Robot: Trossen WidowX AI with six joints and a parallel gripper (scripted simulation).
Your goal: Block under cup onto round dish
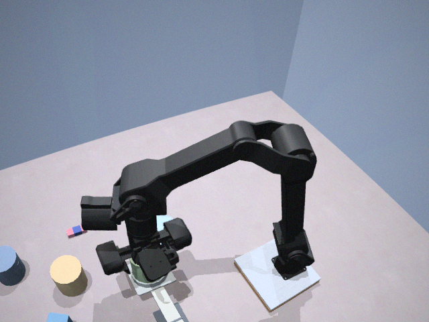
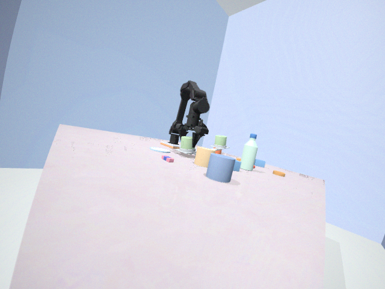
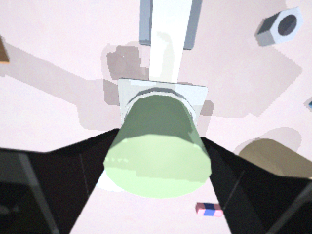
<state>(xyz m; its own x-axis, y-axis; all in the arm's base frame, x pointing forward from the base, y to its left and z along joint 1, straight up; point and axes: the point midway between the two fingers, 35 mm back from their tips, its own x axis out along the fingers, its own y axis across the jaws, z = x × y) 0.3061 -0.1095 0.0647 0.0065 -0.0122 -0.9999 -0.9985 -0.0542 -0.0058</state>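
Now: the pale lavender block 10 mm below my gripper tip. Also, from my gripper tip: round light-blue dish (70 mm behind, 110 mm to the right, 50 mm below); then pink-and-blue piece (130 mm ahead, 180 mm to the right, 40 mm below); then tan cylinder (180 mm ahead, 60 mm to the right, 10 mm below).
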